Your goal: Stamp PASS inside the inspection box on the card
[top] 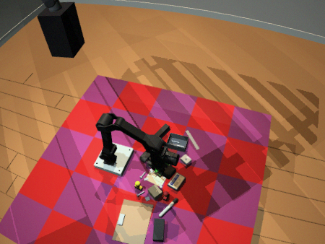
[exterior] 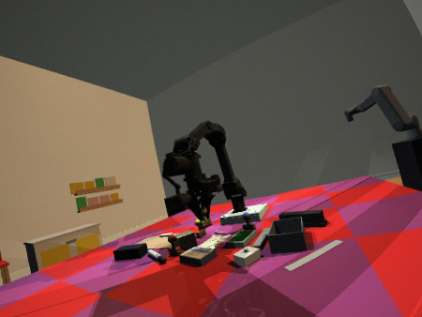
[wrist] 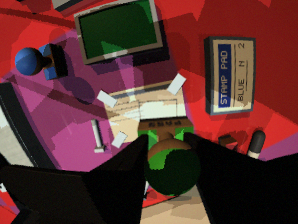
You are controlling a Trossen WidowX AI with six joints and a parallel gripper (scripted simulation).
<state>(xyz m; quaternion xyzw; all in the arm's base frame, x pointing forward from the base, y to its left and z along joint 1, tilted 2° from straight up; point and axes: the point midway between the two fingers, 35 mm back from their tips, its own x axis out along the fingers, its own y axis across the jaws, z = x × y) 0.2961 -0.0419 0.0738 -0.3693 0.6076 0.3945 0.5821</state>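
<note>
My gripper tip is now 80 mm above the white card and 20 mm past it. Also, from my gripper tip: green-knobbed stamp right at my gripper tip; then labelled tin 100 mm ahead, 70 mm below; then cardboard box 90 mm to the right, 60 mm below.
</note>
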